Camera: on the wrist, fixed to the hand. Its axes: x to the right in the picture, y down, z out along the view.
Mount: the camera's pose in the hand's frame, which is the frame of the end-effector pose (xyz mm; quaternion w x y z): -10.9 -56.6 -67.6 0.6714 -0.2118 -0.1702 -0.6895
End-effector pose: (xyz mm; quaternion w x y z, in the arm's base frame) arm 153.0 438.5 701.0 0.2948 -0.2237 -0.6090 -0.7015
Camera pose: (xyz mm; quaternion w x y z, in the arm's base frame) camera 125.1 378.1 642.1 0.4368 -0.0879 0.4647 0.7652
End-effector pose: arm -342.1 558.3 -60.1 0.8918 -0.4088 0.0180 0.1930
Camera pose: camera -323.4 471.5 -62.1 0.6483 -0.4429 -0.4624 -0.4119
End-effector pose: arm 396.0 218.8 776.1 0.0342 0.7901 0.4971 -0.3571
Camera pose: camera 383.3 266.7 849.9 0.0287 0.1197 0.9483 -0.2925
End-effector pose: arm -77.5 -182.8 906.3 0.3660 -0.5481 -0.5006 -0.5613
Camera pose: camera -147.2 -236.3 893.4 0.3426 0.1959 0.6574 0.6419
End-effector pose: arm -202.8 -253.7 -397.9 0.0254 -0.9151 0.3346 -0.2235
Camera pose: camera -205.0 -196.1 -330.3 0.2739 0.8885 0.3633 -0.0590
